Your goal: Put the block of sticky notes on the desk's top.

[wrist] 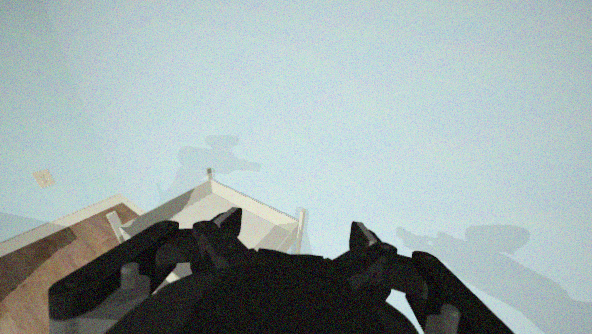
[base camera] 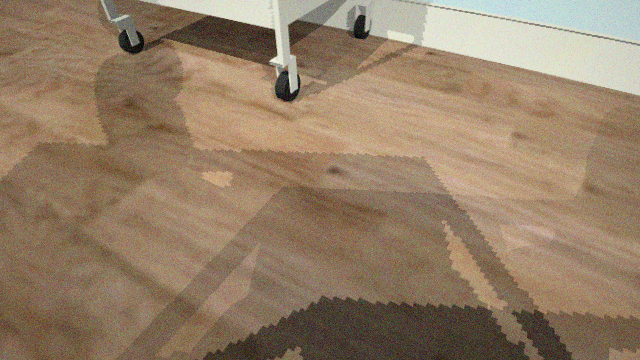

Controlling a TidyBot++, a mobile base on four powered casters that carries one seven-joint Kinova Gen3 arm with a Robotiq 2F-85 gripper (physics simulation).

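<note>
My gripper is open, with its two dark fingers wide apart and no object between them. It is raised, with the pale blue wall beyond it. A white wheeled cart stands near the wall. In the wrist view its tray-like top and corner posts show beyond and below the left finger, which hides part of it. The block of sticky notes does not show in either view, and I cannot make out the desk.
The cart's black casters rest on the wooden floor. A white skirting board runs along the wall. A small beige wall plate is at the left. Broad shadows cross the floor and wall.
</note>
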